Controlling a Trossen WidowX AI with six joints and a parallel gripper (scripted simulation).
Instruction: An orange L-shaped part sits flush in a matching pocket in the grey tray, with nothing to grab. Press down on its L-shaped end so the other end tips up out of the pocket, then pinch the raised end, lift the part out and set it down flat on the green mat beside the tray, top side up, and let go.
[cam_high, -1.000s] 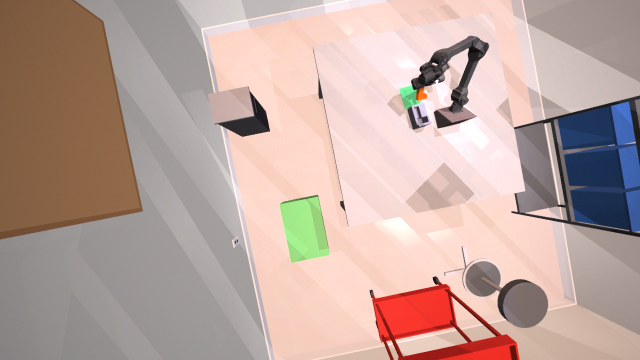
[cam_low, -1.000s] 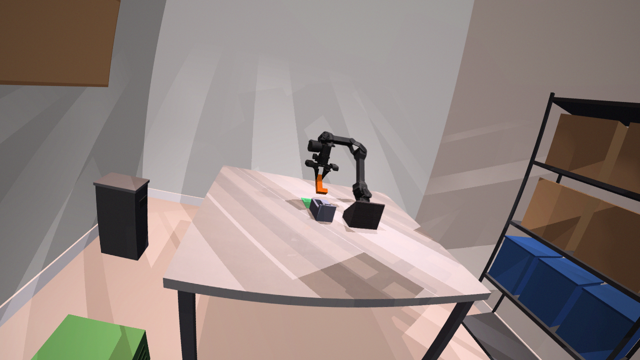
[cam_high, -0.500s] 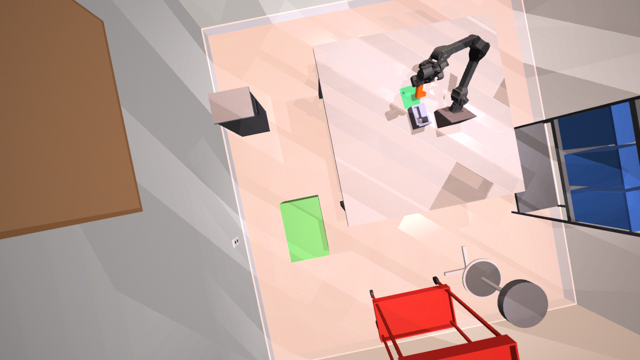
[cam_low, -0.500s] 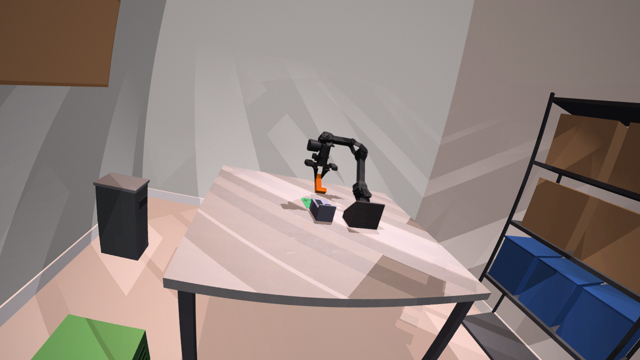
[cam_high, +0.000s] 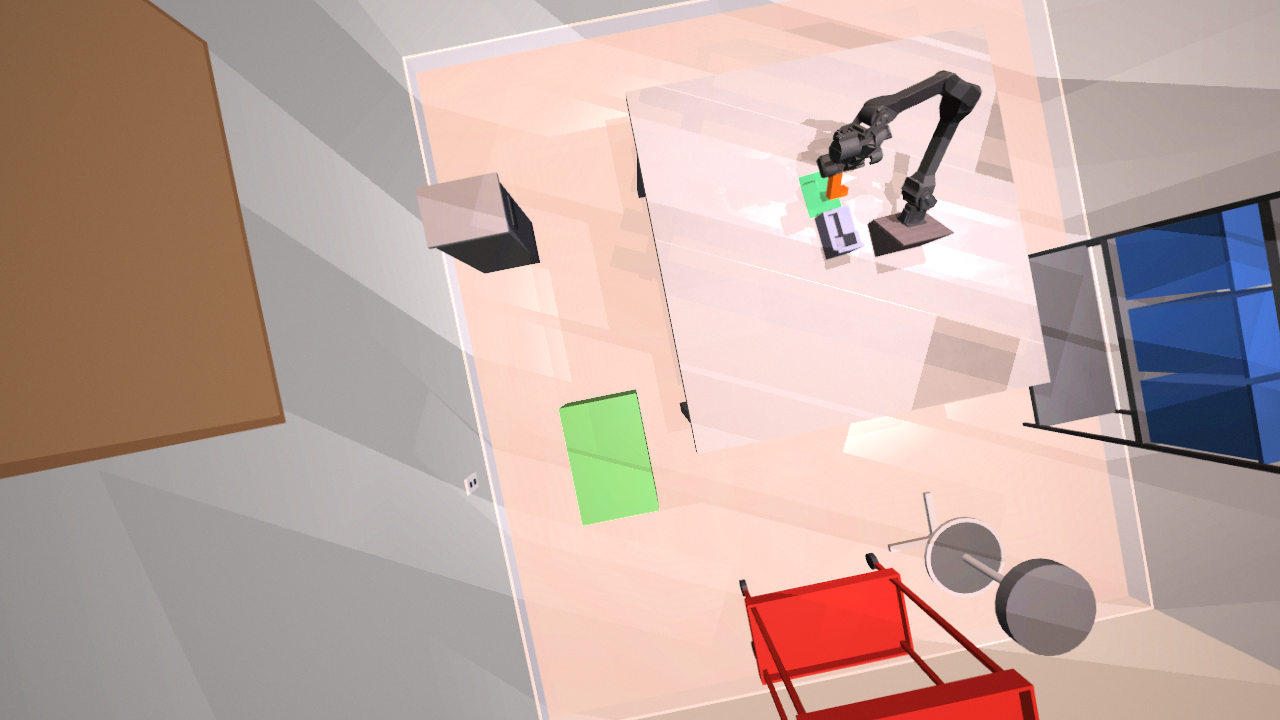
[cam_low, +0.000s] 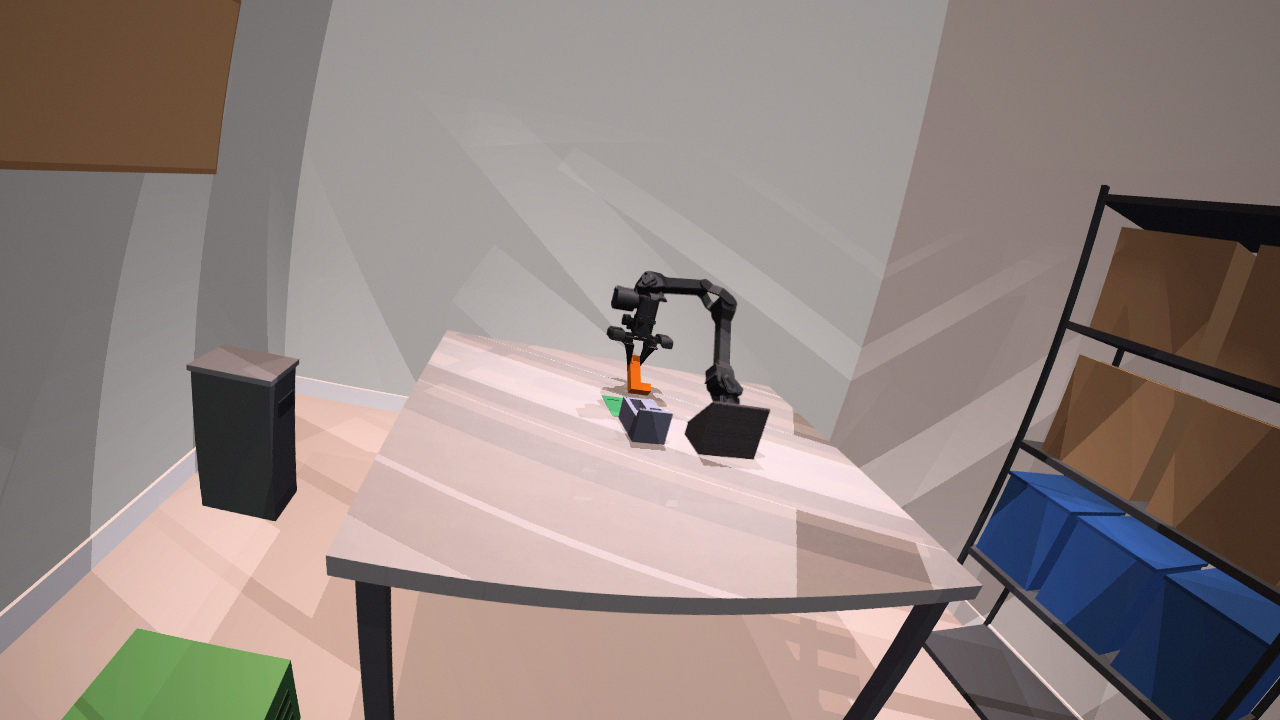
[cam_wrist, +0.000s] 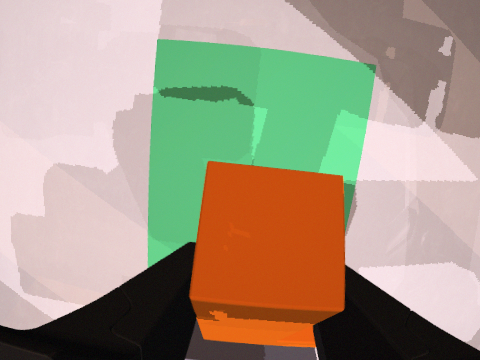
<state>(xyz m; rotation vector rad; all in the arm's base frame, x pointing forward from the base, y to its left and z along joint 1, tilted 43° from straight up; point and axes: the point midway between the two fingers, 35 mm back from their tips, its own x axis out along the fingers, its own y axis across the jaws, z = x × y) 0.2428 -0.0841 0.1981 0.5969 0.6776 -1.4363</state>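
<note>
My gripper tip is now 2 cm to the right of the green mat and 14 cm above it. Round my gripper tip: orange L-shaped part: 2 cm behind, 3 cm to the left, 3 cm below; then tray: 1 cm behind, 17 cm to the left, 14 cm below.
</note>
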